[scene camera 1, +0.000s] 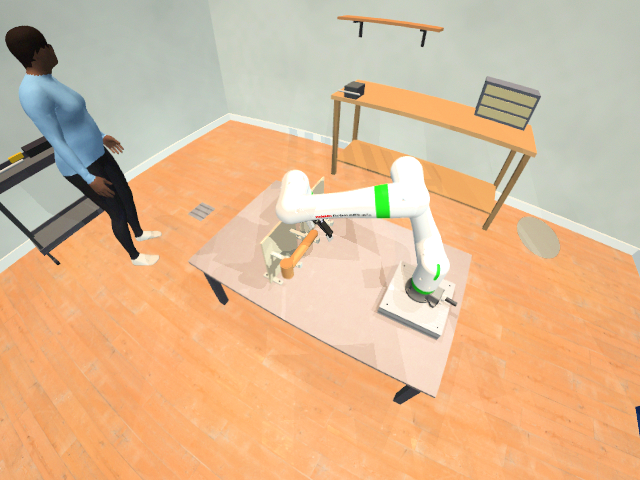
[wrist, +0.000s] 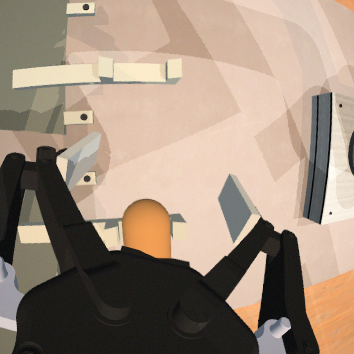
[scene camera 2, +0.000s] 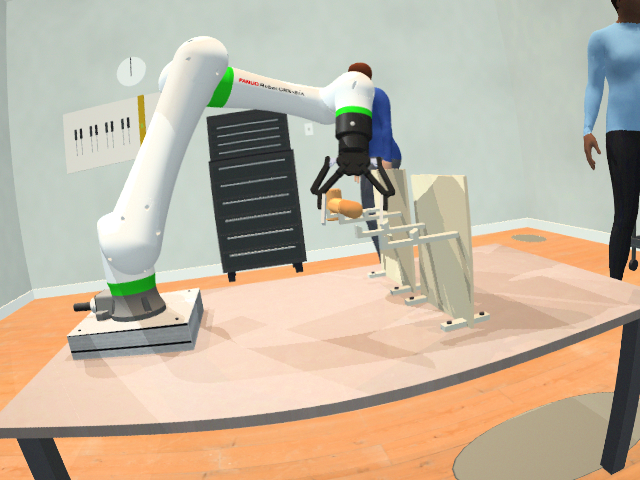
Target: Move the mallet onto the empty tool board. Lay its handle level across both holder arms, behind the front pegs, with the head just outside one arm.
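Seen in the pictures: gripper, between the fingertips: (scene camera 1: pixel 321 233) (wrist: pixel 162 167) (scene camera 2: pixel 352 224); arm's base, origin of its link: (scene camera 1: pixel 419 289) (scene camera 2: pixel 138 312).
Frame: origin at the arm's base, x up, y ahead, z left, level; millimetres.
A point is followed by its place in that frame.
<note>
The orange-brown mallet (scene camera 1: pixel 287 268) {x 200, y 484, z 399 mm} (scene camera 2: pixel 349 208) {x 169, y 533, z 135 mm} (wrist: pixel 146 227) {x 182, y 547, z 147 mm} lies across the holder arms of one upright cream board (scene camera 1: pixel 268 254) {x 149, y 633, z 371 mm} (scene camera 2: pixel 397 232), its head outside the arm on the far side in the scene camera 2 view. The empty tool board (scene camera 1: pixel 318 184) {x 227, y 718, z -103 mm} (scene camera 2: pixel 443 248) {x 83, y 710, z -57 mm} (wrist: pixel 32 60) {x 79, y 699, z 5 mm} stands beside it; its holder arms with pegs show in the scene camera 2 view. My gripper (scene camera 2: pixel 353 210) (wrist: pixel 162 167) {x 133, y 534, z 105 mm} is open and empty, fingers at about handle height and on either side of the handle in the scene camera 2 view. In the scene camera 1 view the arm partly hides it.
Both boards stand on the table (scene camera 1: pixel 336 310) {x -63, y 278, z 310 mm} (scene camera 2: pixel 289 372) {x -63, y 375, z -250 mm}, their feet bolted down. The robot's base plate (scene camera 1: pixel 413 320) {x 0, y -48, z 167 mm} (scene camera 2: pixel 131 338) {x -23, y 24, z -126 mm} (wrist: pixel 337 160) {x 2, y 109, z 44 mm} is at the table's other end. The two boards' arms project towards the base, near my fingers. Two people stand beyond the table.
</note>
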